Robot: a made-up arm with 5 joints.
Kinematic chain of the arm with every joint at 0, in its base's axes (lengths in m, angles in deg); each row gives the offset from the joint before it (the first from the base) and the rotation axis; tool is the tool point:
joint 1: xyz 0 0 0.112 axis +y
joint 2: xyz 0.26 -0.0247 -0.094 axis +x
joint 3: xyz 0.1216 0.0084 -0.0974 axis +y
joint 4: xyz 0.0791 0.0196 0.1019 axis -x
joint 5: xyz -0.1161 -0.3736 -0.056 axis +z
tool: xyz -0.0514 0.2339 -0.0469
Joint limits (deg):
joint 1: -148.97..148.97
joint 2: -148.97..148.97
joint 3: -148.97..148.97
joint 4: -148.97..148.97
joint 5: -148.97..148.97
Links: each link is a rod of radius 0.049 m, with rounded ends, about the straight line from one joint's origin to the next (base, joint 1, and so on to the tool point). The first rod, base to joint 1, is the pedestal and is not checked.
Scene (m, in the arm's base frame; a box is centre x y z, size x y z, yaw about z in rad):
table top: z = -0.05
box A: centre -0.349 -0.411 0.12 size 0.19 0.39 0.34 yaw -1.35
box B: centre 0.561 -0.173 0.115 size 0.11 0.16 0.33 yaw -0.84
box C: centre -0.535 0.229 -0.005 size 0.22 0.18 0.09 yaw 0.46
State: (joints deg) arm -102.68 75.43 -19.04 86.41 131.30
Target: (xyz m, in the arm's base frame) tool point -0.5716 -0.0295 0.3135
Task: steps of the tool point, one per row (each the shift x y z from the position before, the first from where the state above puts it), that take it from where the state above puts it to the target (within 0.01 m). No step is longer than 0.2 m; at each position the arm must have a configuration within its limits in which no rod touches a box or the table.
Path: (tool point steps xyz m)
1: -0.0320 -0.0351 0.0505
2: -0.0182 -0.0234 0.0619
3: 0.0026 -0.0114 0.0664
4: -0.1643 0.0429 0.0526
5: -0.1555 0.0831 0.0232
6: -0.1328 0.1176 -0.0044
7: -0.0980 0.1438 -0.0260
8: -0.0547 0.1594 -0.0379

